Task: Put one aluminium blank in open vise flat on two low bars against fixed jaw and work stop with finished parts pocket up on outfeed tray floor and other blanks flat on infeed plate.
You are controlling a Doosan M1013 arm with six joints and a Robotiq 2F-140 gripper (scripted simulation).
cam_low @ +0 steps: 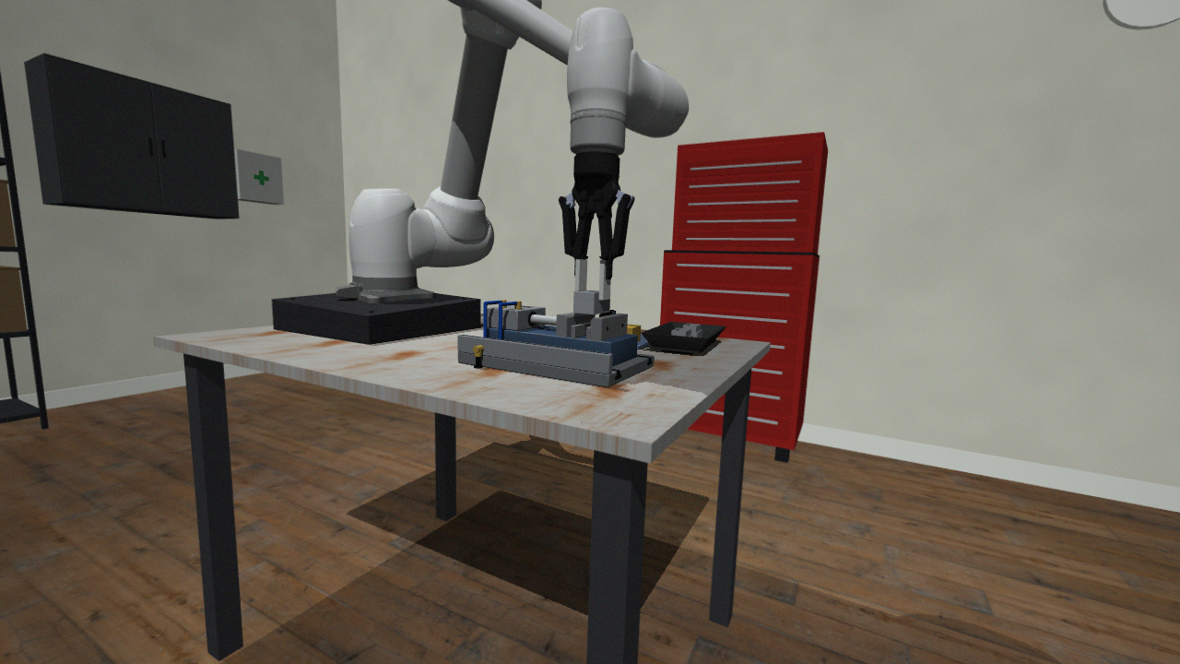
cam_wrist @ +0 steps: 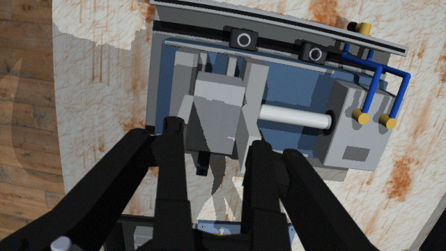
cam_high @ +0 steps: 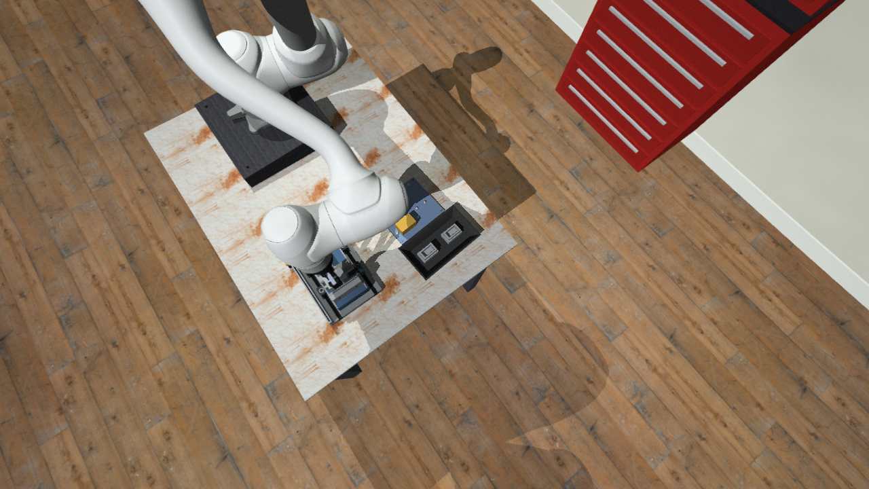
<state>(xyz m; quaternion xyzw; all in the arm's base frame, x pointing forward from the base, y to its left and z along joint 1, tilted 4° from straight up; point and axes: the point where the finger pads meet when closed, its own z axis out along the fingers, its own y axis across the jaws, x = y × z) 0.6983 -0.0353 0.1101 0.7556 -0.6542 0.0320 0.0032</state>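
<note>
My hand is 40 mm above the aluminium blank. Also, from my hand: moving jaw 80 mm below, 30 mm behind; then piston rod 90 mm behind, 80 mm below, 10 mm to the right; then work stop 70 mm below, 50 mm to the left, 10 mm behind.
</note>
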